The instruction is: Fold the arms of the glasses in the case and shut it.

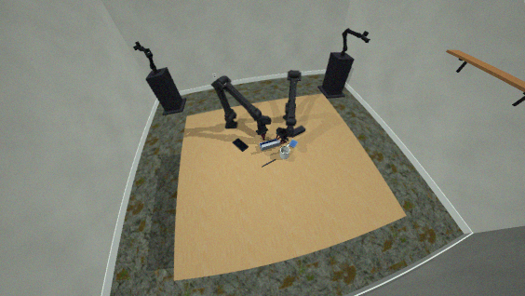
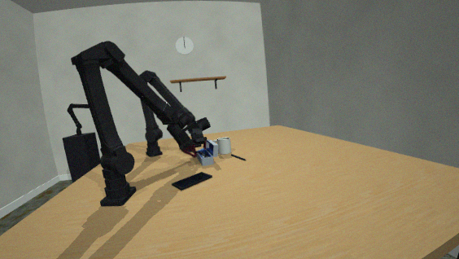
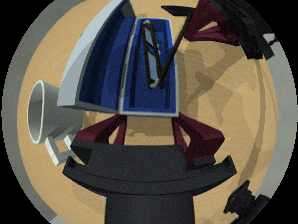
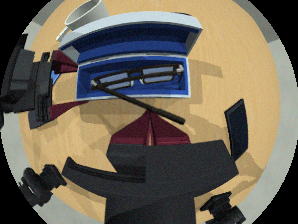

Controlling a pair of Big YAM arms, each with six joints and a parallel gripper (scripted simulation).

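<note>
My right gripper is now 30 mm to the right of the black-framed glasses, 30 mm short of it and 10 mm above it. Round my right hand: white mug: 170 mm ahead, 150 mm to the left, 10 mm below; then glasses case: 80 mm ahead, 40 mm to the left; then blue card: 260 mm to the left, 60 mm ahead, 40 mm below.
</note>
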